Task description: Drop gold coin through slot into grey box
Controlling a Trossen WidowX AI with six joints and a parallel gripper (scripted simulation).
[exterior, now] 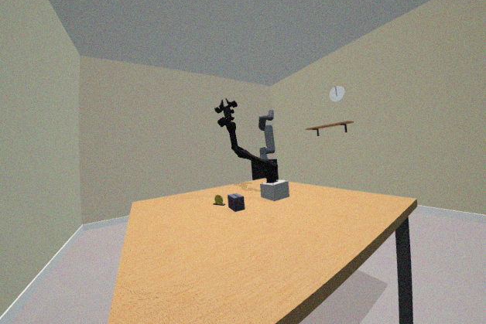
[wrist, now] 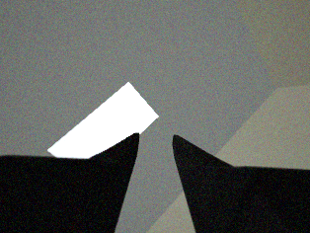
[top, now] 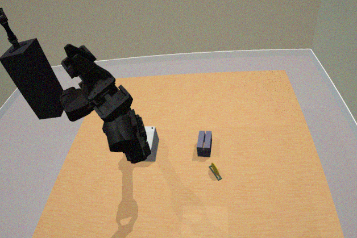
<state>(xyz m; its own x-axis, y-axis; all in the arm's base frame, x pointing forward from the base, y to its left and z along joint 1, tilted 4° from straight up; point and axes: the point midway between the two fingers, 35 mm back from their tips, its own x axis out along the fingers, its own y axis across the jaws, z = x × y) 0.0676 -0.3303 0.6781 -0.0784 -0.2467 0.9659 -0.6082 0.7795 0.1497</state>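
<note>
Right now the thin gold coin is 760 mm below my gripper tip, 250 mm ahead of it and 220 mm to the left of it.
</note>
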